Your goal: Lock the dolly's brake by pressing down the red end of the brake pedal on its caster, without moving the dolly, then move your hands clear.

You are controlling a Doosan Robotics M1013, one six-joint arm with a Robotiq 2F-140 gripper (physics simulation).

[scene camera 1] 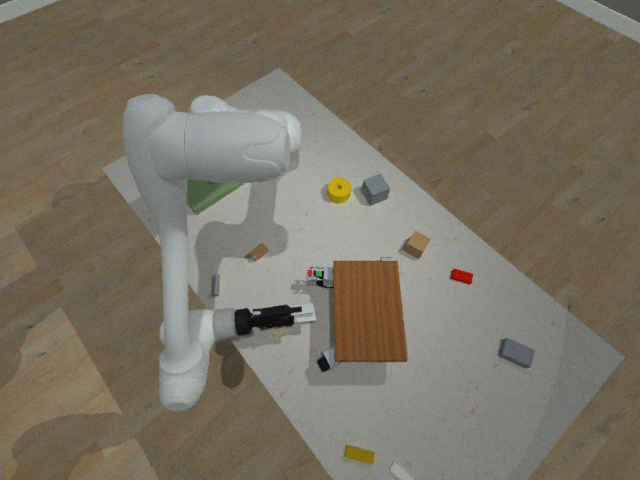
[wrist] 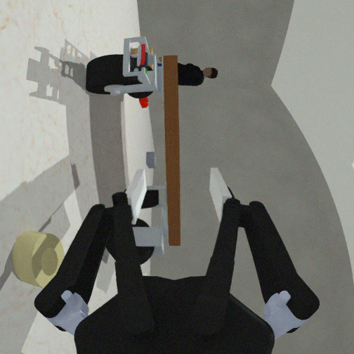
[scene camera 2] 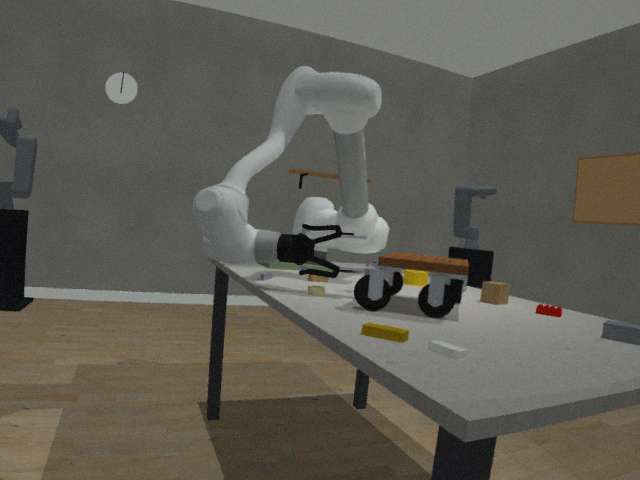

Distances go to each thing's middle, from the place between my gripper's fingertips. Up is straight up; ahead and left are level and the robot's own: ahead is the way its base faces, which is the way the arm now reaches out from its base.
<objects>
The dolly (scene camera 1: 368,317) is 6 cm ahead of my hand, 12 cm to the left of it and 7 cm below it. The rest, counted from my hand: pale yellow ring (wrist: 38,255) (5 cm behind, 11 cm to the right, 11 cm below).
</objects>
